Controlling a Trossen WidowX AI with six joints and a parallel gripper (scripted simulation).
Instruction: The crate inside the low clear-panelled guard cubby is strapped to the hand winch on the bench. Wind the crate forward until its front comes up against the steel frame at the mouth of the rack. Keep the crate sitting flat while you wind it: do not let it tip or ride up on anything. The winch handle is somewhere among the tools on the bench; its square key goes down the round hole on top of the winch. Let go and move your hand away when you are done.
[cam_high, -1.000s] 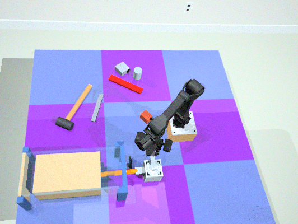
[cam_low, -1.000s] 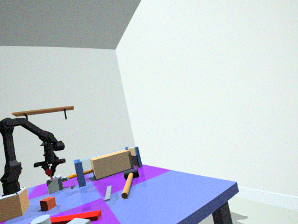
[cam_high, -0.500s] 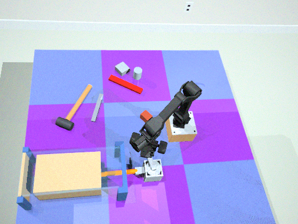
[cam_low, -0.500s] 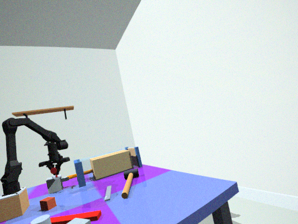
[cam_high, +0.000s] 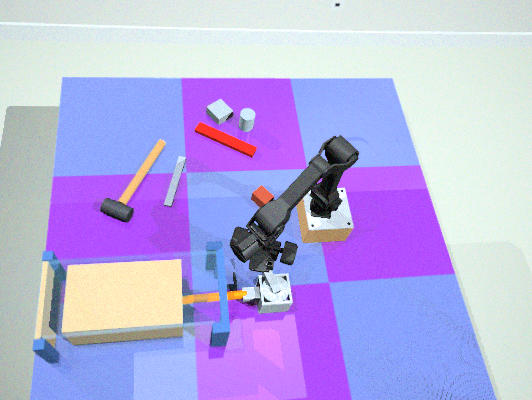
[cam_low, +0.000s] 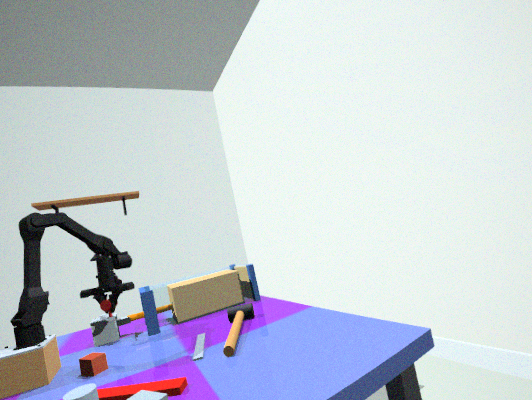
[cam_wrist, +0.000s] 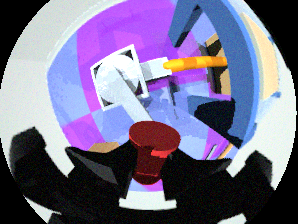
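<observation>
Right now the winch handle is 2 cm behind my gripper tip, 3 cm to the left of it and 1 cm below it. Also, from my gripper tip: winch 7 cm behind, 7 cm to the left, 8 cm below; then grey strip 31 cm ahead, 29 cm to the right, 11 cm below; then red knob 2 cm above.
</observation>
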